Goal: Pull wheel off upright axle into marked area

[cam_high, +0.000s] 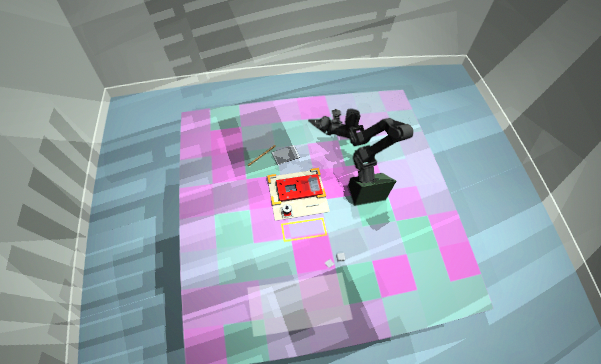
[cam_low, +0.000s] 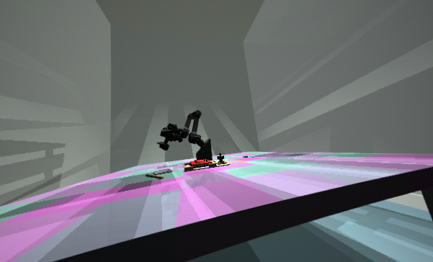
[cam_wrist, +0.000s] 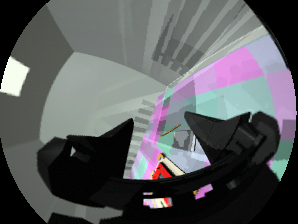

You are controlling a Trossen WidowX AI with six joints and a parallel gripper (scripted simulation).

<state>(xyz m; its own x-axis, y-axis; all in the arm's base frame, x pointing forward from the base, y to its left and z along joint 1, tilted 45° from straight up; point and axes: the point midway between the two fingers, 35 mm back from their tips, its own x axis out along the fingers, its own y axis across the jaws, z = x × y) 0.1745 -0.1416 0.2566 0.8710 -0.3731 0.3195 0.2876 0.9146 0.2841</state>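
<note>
The grey wheel is 340 mm to the left of my gripper tip, 160 mm below it and 150 mm ahead of it. From my gripper tip the other things lie so: pencil: 230 mm ahead, 200 mm below, 20 mm to the left; then red axle: 350 mm to the left, 160 mm below, 150 mm ahead.
</note>
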